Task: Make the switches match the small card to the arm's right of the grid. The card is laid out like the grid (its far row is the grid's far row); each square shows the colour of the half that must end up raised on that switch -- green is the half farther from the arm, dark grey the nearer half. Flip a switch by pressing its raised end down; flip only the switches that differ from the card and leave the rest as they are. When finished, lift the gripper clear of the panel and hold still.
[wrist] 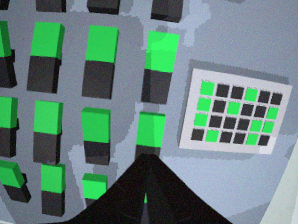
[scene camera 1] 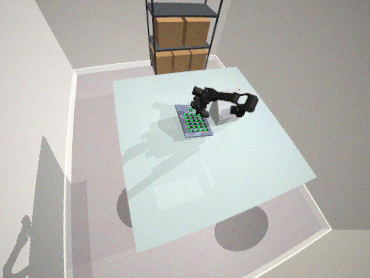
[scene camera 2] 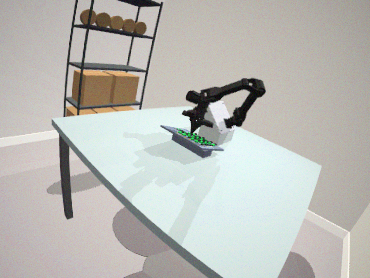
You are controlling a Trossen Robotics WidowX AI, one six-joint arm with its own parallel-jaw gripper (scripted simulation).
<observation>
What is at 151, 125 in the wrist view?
A switch.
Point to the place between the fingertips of my gripper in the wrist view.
147, 161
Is my gripper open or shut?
Shut.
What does my gripper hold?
Nothing.
</observation>
